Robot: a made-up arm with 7 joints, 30 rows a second.
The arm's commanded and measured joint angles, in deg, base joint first. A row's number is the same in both.
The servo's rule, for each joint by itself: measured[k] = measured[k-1] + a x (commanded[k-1-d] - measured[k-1]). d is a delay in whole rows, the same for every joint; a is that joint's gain. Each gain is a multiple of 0.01, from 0.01 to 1. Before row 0 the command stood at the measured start. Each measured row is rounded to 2 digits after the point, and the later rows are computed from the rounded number. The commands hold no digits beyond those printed.
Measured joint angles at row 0:
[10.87 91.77 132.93 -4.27 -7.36 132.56 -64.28]
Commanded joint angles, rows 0 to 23:
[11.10 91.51 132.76 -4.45 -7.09 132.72 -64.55]
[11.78 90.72 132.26 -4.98 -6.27 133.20 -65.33]
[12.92 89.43 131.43 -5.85 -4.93 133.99 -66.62]
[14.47 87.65 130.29 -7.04 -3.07 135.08 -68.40]
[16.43 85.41 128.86 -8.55 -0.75 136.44 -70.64]
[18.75 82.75 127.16 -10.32 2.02 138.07 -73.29]
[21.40 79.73 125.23 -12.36 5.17 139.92 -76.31]
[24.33 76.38 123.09 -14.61 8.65 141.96 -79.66]
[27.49 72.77 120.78 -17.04 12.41 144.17 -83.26]
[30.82 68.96 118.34 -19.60 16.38 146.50 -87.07]
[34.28 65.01 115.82 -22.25 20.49 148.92 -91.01]
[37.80 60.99 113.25 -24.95 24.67 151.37 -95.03]
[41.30 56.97 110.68 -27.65 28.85 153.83 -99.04]
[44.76 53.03 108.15 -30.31 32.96 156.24 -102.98]
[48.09 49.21 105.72 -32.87 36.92 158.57 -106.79]
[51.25 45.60 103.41 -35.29 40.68 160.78 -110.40]
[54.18 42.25 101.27 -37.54 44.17 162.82 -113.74]
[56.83 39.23 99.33 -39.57 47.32 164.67 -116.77]
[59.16 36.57 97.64 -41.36 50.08 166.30 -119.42]
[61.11 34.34 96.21 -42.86 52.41 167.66 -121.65]
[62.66 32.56 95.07 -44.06 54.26 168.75 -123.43]
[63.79 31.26 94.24 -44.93 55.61 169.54 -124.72]
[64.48 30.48 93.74 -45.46 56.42 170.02 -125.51]
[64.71 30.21 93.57 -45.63 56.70 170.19 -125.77]
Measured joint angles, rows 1 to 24:
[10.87 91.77 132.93 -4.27 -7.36 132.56 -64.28]
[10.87 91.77 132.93 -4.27 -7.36 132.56 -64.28]
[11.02 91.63 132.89 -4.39 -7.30 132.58 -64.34]
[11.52 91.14 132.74 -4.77 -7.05 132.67 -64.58]
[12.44 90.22 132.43 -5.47 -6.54 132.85 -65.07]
[13.78 88.83 131.92 -6.49 -5.71 133.16 -65.87]
[15.53 86.98 131.19 -7.83 -4.52 133.62 -67.01]
[17.66 84.70 130.22 -9.45 -2.95 134.24 -68.52]
[20.13 82.02 129.02 -11.34 -1.00 135.04 -70.39]
[22.90 78.97 127.60 -13.47 1.32 136.01 -72.61]
[25.93 75.62 125.96 -15.79 3.98 137.15 -75.17]
[29.16 72.02 124.13 -18.27 6.96 138.46 -78.03]
[32.54 68.23 122.14 -20.86 10.21 139.92 -81.15]
[36.01 64.32 120.01 -23.52 13.68 141.52 -84.48]
[39.50 60.35 117.77 -26.20 17.32 143.24 -87.97]
[42.97 56.40 115.46 -28.87 21.07 145.06 -91.57]
[46.35 52.52 113.12 -31.47 24.87 146.95 -95.22]
[49.58 48.78 110.79 -33.95 28.66 148.89 -98.86]
[52.62 45.25 108.51 -36.28 32.38 150.84 -102.43]
[55.40 42.00 106.31 -38.42 35.97 152.78 -105.87]
[57.88 39.07 104.23 -40.33 39.36 154.67 -109.12]
[60.01 36.52 102.31 -41.97 42.49 156.49 -112.13]
[61.76 34.38 100.57 -43.33 45.31 158.21 -114.84]
[63.10 32.70 99.05 -44.37 47.78 159.80 -117.21]
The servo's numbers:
d 2
a 0.66 0.54 0.24 0.65 0.24 0.14 0.24

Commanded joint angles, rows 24 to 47:
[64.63 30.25 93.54 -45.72 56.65 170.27 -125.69]
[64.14 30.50 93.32 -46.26 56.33 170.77 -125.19]
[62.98 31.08 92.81 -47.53 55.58 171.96 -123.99]
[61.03 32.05 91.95 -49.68 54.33 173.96 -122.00]
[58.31 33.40 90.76 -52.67 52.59 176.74 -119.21]
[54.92 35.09 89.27 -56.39 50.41 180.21 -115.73]
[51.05 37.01 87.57 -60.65 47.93 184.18 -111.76]
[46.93 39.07 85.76 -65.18 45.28 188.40 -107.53]
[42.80 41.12 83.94 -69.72 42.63 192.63 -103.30]
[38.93 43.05 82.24 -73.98 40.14 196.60 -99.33]
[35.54 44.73 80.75 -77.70 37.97 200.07 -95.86]
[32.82 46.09 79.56 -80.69 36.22 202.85 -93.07]
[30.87 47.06 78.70 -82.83 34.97 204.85 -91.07]
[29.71 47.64 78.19 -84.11 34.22 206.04 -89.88]
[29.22 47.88 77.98 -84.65 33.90 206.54 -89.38]
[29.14 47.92 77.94 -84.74 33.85 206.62 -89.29]
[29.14 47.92 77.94 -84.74 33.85 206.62 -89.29]
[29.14 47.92 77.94 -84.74 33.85 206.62 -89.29]
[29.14 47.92 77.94 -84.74 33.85 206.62 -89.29]
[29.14 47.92 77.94 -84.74 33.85 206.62 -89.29]
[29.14 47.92 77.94 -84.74 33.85 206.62 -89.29]
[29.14 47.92 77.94 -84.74 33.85 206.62 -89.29]
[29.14 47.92 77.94 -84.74 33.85 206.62 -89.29]
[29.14 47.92 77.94 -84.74 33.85 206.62 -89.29]
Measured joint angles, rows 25 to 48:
[64.01 31.50 97.78 -45.08 49.85 161.23 -119.20]
[64.47 30.80 96.77 -45.44 51.49 162.48 -120.78]
[64.58 30.50 95.99 -45.62 52.73 163.57 -121.96]
[64.29 30.50 95.35 -46.04 53.59 164.58 -122.74]
[63.43 30.81 94.74 -47.01 54.07 165.61 -123.04]
[61.85 31.48 94.07 -48.75 54.13 166.78 -122.79]
[59.51 32.52 93.28 -51.30 53.76 168.17 -121.93]
[56.48 33.91 92.32 -54.61 52.96 169.86 -120.44]
[52.90 35.58 91.18 -58.54 51.75 171.86 -118.36]
[48.96 37.46 89.88 -62.86 50.20 174.18 -115.76]
[44.89 39.44 88.45 -67.32 48.38 176.76 -112.77]
[40.96 41.39 86.96 -71.65 46.40 179.54 -109.54]
[37.38 43.19 85.47 -75.58 44.38 182.41 -106.26]
[34.37 44.76 84.05 -78.90 42.42 185.27 -103.09]
[32.06 46.00 82.77 -81.45 40.63 188.01 -100.21]
[30.51 46.89 81.67 -83.18 39.09 190.53 -97.73]
[29.66 47.42 80.78 -84.14 37.84 192.77 -95.73]
[29.32 47.69 80.10 -84.53 36.88 194.71 -94.18]
[29.20 47.81 79.58 -84.67 36.15 196.38 -93.01]
[29.16 47.87 79.19 -84.72 35.60 197.81 -92.12]
[29.15 47.90 78.89 -84.73 35.18 199.04 -91.44]
[29.14 47.91 78.66 -84.74 34.86 200.10 -90.92]
[29.14 47.92 78.49 -84.74 34.62 201.01 -90.53]
[29.14 47.92 78.36 -84.74 34.44 201.80 -90.23]

